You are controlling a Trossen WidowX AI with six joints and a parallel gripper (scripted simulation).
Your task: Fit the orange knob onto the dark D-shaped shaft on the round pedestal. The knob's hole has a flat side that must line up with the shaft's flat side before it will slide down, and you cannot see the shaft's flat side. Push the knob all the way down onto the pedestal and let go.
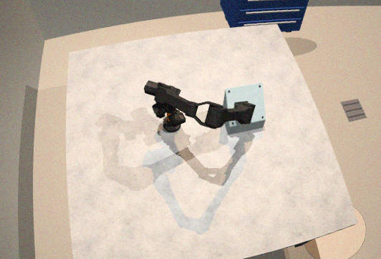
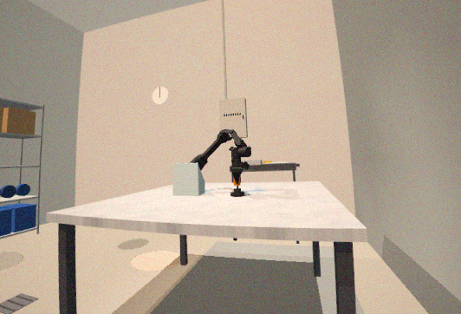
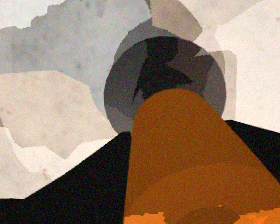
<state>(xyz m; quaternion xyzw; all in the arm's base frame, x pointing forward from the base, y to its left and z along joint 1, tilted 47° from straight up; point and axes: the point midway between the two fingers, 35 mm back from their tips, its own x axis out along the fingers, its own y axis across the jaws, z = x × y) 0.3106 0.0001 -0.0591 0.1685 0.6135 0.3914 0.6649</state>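
The orange knob lies 20 mm above my gripper tip. The rest, counted from my gripper tip: round pedestal 40 mm below.
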